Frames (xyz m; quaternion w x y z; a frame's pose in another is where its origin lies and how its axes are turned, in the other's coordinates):
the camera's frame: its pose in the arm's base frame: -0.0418 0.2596 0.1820 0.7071 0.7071 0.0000 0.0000
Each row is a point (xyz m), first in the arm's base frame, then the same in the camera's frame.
Working: the arm's base frame: its pose in the camera's frame: 0.0418 -0.1820 0.2596 0.7071 -0.7071 0.0000 0.0000

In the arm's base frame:
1: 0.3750 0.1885 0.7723
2: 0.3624 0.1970 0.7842
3: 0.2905 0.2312 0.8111
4: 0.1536 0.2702 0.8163
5: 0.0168 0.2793 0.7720
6: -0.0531 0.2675 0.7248
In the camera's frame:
1: 0.4168 0.5903 0.0711
2: 0.4042 0.6022 0.0626
3: 0.3323 0.6291 0.0284
4: 0.1954 0.6343 -0.0106
5: 0.0586 0.5900 -0.0197
6: -0.0113 0.5428 -0.0079

